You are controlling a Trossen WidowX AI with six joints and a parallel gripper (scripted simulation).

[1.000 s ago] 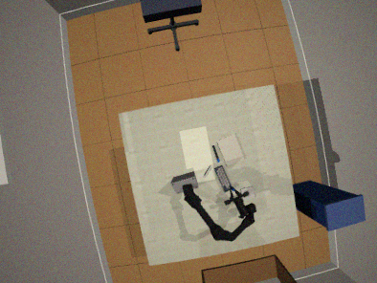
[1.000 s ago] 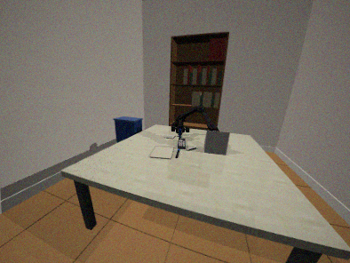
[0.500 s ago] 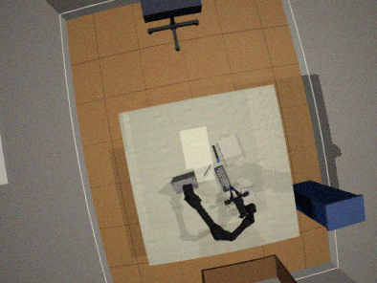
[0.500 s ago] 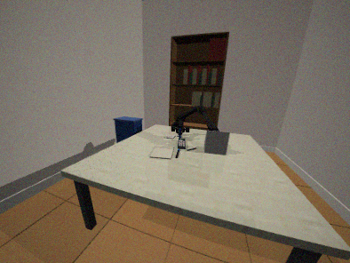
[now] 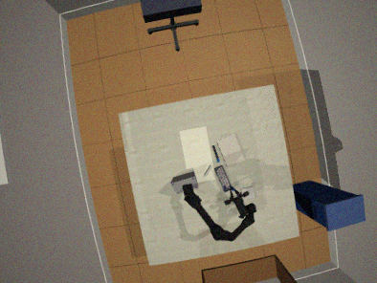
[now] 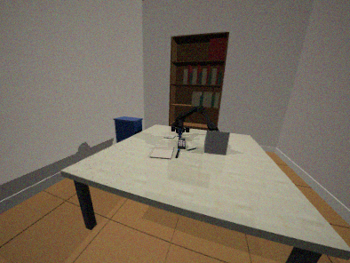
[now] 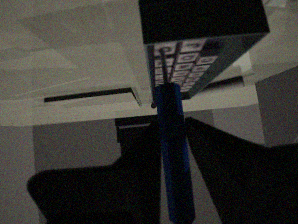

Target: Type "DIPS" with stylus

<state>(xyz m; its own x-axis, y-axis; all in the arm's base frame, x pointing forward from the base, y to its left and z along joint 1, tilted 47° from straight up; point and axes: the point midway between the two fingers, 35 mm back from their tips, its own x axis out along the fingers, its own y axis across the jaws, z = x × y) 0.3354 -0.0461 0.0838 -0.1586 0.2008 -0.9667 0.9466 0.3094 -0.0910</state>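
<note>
Now: the blue stylus 10 mm below my gripper tip. The rest, counted from my gripper tip: notebook: 50 mm ahead, 280 mm to the left, 70 mm below; blue-capped pen: 70 mm behind, 240 mm to the left, 60 mm below.
</note>
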